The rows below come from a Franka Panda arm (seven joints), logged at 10 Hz.
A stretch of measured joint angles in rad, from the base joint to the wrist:
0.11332 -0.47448 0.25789 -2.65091 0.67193 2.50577 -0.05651
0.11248 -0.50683 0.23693 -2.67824 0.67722 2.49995 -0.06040
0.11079 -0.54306 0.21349 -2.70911 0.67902 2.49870 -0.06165
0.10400 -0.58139 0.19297 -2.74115 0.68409 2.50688 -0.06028
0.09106 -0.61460 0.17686 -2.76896 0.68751 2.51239 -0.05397
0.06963 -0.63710 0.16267 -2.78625 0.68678 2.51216 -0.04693
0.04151 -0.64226 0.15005 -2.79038 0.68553 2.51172 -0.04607
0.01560 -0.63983 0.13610 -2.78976 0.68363 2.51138 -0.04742
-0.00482 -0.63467 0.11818 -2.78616 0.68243 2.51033 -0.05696
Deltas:
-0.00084 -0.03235 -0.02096 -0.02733 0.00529 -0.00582 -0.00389
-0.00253 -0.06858 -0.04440 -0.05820 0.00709 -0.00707 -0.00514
-0.00932 -0.10691 -0.06492 -0.09024 0.01216 0.00111 -0.00377
-0.02226 -0.14012 -0.08103 -0.11805 0.01558 0.00662 0.00254
-0.04369 -0.16262 -0.09522 -0.13534 0.01485 0.00639 0.00958
-0.07181 -0.16778 -0.10784 -0.13947 0.01360 0.00595 0.01044
-0.09772 -0.16535 -0.12179 -0.13885 0.01170 0.00561 0.00909
-0.11814 -0.16019 -0.13971 -0.13525 0.01050 0.00456 -0.00045

